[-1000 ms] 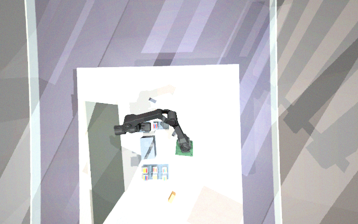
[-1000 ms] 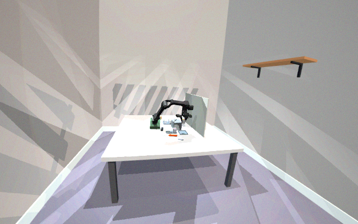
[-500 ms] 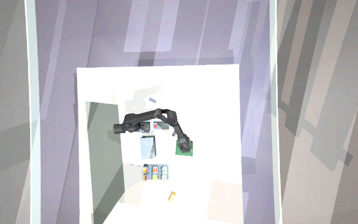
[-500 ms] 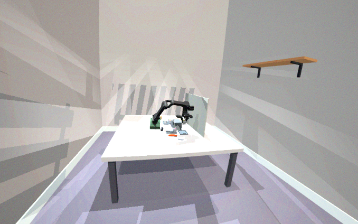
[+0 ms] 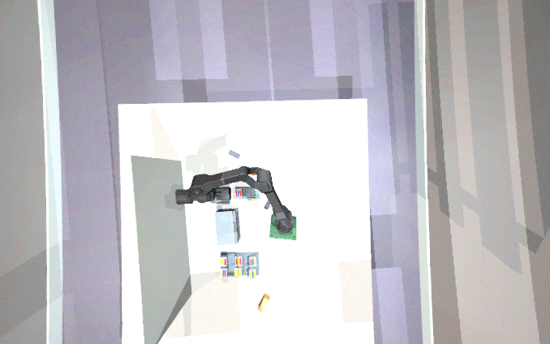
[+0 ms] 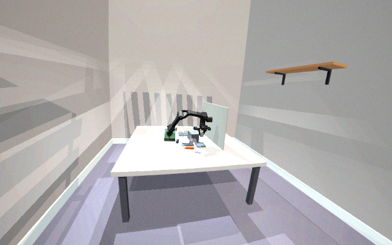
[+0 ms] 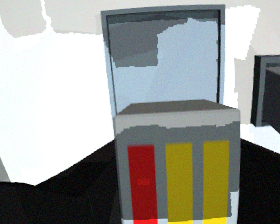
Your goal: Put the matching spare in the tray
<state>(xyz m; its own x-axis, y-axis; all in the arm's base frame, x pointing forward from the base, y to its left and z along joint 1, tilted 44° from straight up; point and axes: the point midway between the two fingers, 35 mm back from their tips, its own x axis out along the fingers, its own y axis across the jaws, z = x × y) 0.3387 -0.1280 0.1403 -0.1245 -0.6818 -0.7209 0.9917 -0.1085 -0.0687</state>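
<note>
Right now the light-blue tray is 110 mm below my gripper tip. The rest, counted from my gripper tip: mounted unit (180 mm to the left, 60 mm below, 50 mm behind); striped spare (110 mm behind, 70 mm below, 10 mm to the left); grey panel (190 mm to the left, 180 mm ahead, 120 mm above).
</note>
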